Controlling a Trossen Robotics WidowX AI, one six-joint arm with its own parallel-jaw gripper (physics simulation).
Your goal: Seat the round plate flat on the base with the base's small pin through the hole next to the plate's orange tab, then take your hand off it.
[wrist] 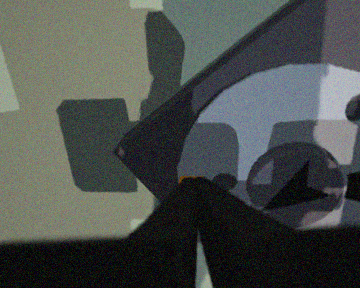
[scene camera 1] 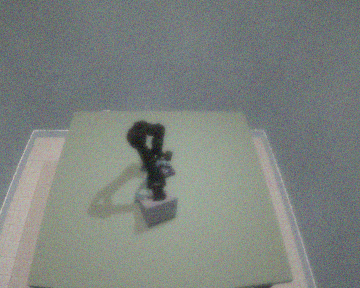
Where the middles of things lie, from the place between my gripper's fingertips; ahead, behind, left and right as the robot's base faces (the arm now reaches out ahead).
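From my hand, square base (wrist: 151, 150): 10 mm behind, 50 mm to the right, 40 mm below. Relative to round plate (wrist: 289, 103), my hand: 40 mm to the left of it, 10 mm above it.
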